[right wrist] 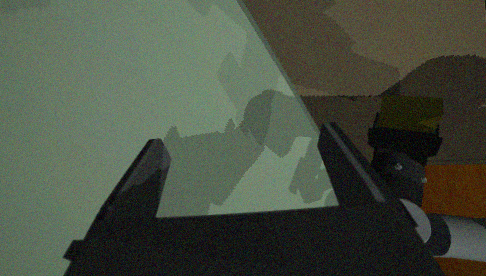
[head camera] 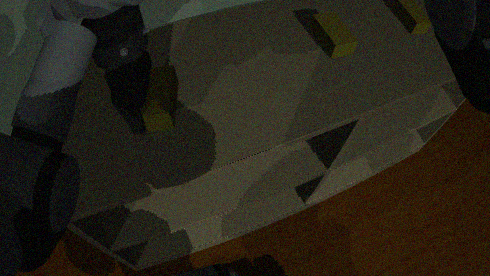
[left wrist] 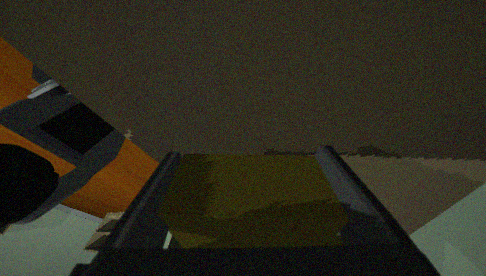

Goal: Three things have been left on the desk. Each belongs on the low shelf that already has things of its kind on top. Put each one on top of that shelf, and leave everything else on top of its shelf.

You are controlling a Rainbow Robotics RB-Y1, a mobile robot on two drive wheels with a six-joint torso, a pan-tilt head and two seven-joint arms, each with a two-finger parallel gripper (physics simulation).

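Places are measured from the robot's base along level axes (x ahead, y left, z up), in millimetres.
Pixels of known places: left gripper, fingertip midpoint: (head camera: pixel 142 107) (left wrist: pixel 248 157); right gripper, fingertip midpoint: (right wrist: pixel 240 141).
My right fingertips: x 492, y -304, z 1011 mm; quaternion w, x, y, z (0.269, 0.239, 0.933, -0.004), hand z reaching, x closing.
Ahead of a thing's pixels: the offset from my right fingertips to its middle. "spot": to the spot under its first point. Level surfaces: height alone.
A yellow block @(65 mm back, 268 mm left, 342 mm down) (head camera: pixel 159 119) (left wrist: pixel 255 185) (right wrist: pixel 412 112) is between the fingers of my left gripper (left wrist: pixel 248 157), which is shut on it. They are over the top of a low brown-grey shelf @(400 mm down) (head camera: pixel 250 95) (left wrist: pixel 250 75) (right wrist: pixel 360 30), near its left end in the head view; I cannot tell if the block touches the shelf. Two more yellow blocks, one @(26 mm ahead, 132 mm right, 378 mm down) (head camera: pixel 342 37) right of centre and one @(61 mm ahead, 428 mm right, 378 mm down) (head camera: pixel 419 22) at the upper right, lie on the same shelf top. My right gripper (right wrist: pixel 240 141) is open and empty, over a pale green surface. The desk cannot be identified.
The pale green surface (head camera: pixel 200 9) (right wrist: pixel 100 75) borders the shelf's far edge. The shelf's near side has dark triangular openings @(spot: 144 mm back, 95 mm right, 550 mm down) (head camera: pixel 335 140). An orange-brown wooden floor @(1010 mm down) (head camera: pixel 400 200) (left wrist: pixel 115 175) lies in front. Dark arm parts (head camera: pixel 50 190) (head camera: pixel 452 25) flank the shelf.
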